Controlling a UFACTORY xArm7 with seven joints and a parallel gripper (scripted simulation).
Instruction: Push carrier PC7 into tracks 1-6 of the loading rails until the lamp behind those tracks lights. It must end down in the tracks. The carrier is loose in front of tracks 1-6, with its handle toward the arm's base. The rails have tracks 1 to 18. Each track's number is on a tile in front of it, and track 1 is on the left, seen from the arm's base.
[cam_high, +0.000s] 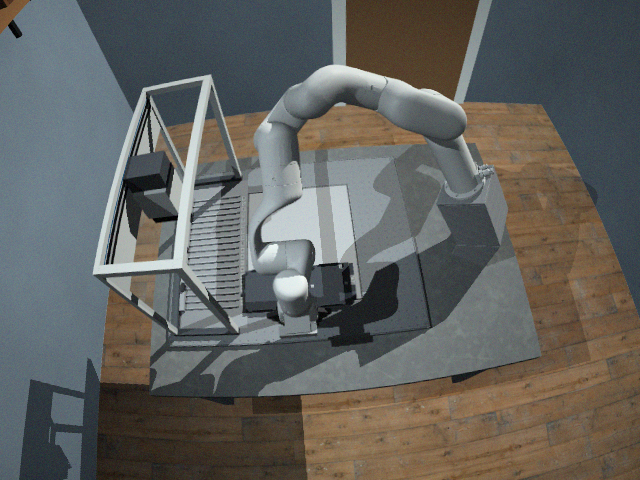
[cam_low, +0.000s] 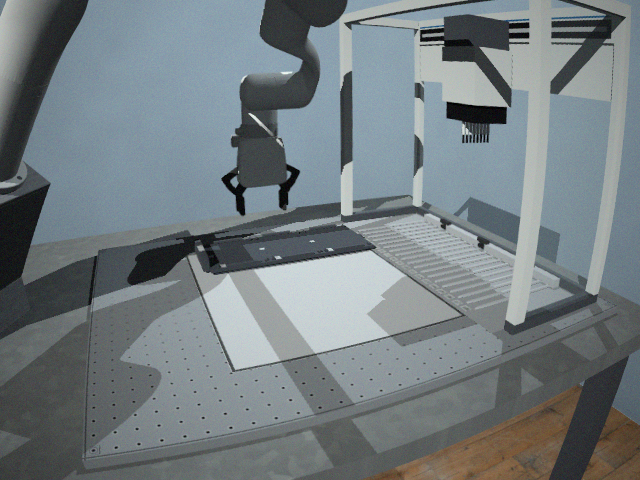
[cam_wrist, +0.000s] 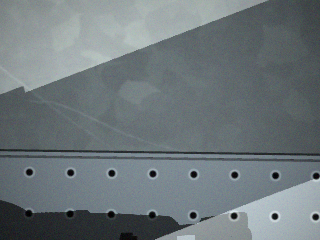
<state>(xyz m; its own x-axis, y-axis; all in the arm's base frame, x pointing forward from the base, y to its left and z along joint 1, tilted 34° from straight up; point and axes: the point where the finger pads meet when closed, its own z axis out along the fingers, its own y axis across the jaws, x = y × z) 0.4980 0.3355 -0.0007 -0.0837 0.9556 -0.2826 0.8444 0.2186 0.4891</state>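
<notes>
The carrier PC7 lies 12 cm to the right of my hand, 4 cm below it and 2 cm ahead of it. Also, from my hand: dark pipetting head (36 cm ahead, 29 cm above, 24 cm to the right).
</notes>
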